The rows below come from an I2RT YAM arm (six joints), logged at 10 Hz.
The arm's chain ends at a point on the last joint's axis. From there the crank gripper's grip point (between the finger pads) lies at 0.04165 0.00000 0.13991 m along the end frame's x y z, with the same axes.
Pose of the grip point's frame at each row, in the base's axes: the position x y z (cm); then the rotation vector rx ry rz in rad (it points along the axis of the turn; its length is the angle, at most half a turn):
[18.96 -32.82 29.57 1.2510 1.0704 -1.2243]
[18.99 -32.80 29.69 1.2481 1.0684 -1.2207]
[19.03 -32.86 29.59 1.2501 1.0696 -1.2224]
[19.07 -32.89 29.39 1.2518 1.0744 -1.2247]
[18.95 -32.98 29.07 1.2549 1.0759 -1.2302]
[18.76 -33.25 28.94 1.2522 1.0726 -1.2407]
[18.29 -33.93 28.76 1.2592 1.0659 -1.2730]
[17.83 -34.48 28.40 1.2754 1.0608 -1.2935]
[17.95 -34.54 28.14 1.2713 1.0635 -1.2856]
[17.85 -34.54 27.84 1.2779 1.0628 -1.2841]
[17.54 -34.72 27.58 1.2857 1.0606 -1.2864]
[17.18 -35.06 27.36 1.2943 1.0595 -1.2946]
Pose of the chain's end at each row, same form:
[19.60 -18.62 32.90 1.2510 1.0704 -1.2243]
[19.57 -18.59 32.99 1.2481 1.0684 -1.2207]
[19.64 -18.66 32.91 1.2501 1.0696 -1.2224]
[19.71 -18.70 32.76 1.2518 1.0744 -1.2247]
[19.67 -18.80 32.46 1.2549 1.0759 -1.2302]
[19.58 -19.06 32.25 1.2522 1.0726 -1.2407]
[19.53 -19.75 31.99 1.2592 1.0659 -1.2730]
[19.42 -20.35 31.68 1.2754 1.0608 -1.2935]
[19.42 -20.39 31.43 1.2713 1.0635 -1.2856]
[19.36 -20.41 31.19 1.2779 1.0628 -1.2841]
[19.13 -20.61 30.98 1.2857 1.0606 -1.2864]
[18.93 -20.98 30.80 1.2943 1.0595 -1.2946]

